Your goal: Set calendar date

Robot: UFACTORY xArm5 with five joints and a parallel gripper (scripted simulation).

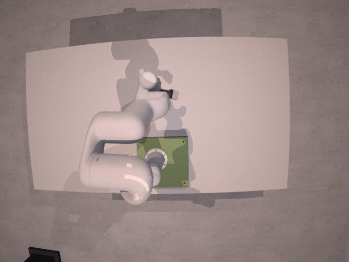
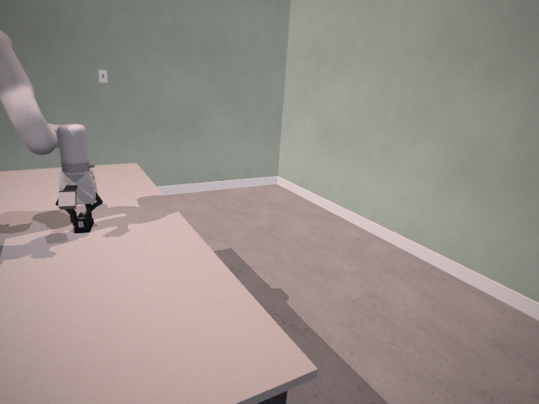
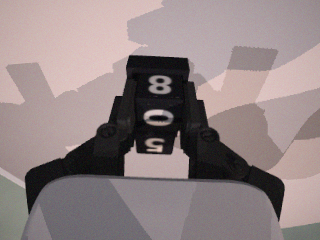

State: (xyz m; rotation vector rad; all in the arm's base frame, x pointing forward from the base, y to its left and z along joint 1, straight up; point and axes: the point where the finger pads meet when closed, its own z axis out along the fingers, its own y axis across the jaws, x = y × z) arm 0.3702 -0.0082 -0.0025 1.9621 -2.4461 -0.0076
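The black cube is 10 mm below my hand. From my hand the other things lie so: black calendar tray: 20 mm to the left, 30 mm below.
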